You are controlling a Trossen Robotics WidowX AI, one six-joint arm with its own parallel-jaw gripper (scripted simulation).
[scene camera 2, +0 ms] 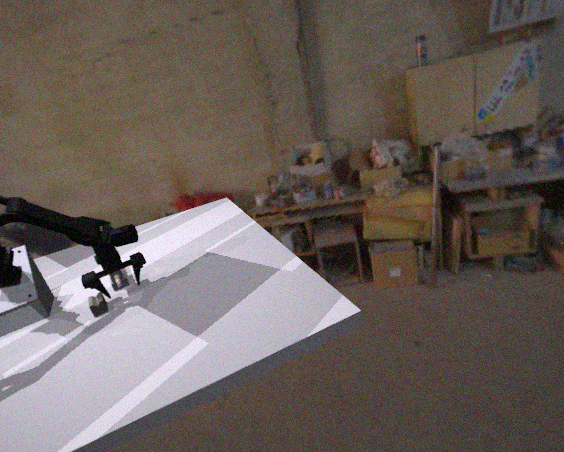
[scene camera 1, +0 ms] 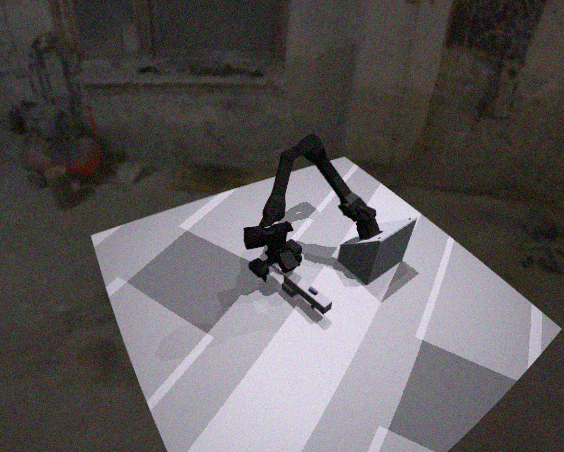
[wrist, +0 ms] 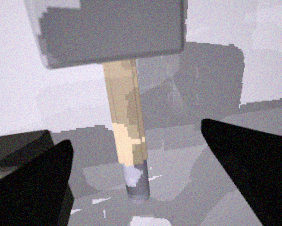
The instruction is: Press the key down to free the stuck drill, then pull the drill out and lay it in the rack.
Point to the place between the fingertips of my gripper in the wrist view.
138, 135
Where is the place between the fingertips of my gripper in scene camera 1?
274, 274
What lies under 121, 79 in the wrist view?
A drill.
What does my gripper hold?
Nothing.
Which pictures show my gripper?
Scene camera 2, scene camera 1 and the wrist view: all of them.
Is my gripper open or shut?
Open.
